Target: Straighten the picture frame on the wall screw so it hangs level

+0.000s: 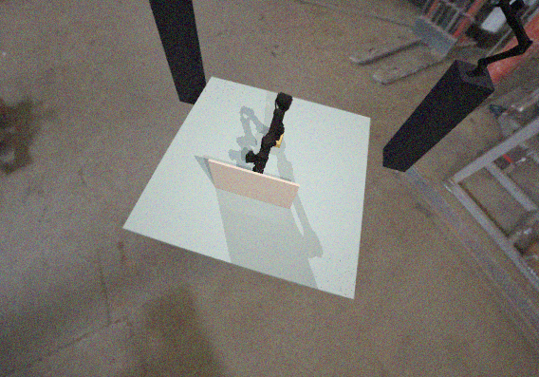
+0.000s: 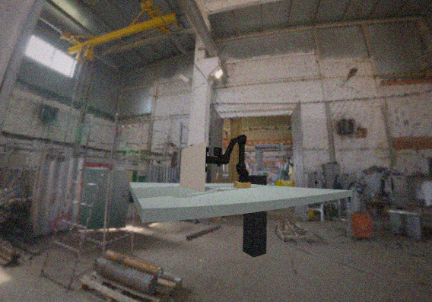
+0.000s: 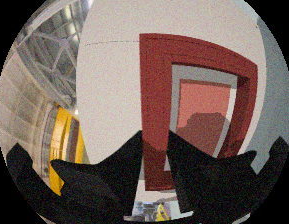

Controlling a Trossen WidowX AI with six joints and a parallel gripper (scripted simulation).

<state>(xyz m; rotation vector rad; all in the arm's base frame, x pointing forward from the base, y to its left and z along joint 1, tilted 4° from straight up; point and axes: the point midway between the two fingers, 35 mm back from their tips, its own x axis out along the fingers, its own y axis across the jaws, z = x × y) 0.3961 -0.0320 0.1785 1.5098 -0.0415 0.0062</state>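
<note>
Now: the picture frame 5 cm below my gripper tip. Round my gripper tip: wall panel (6 cm below, 2 cm ahead, 1 cm to the right).
</note>
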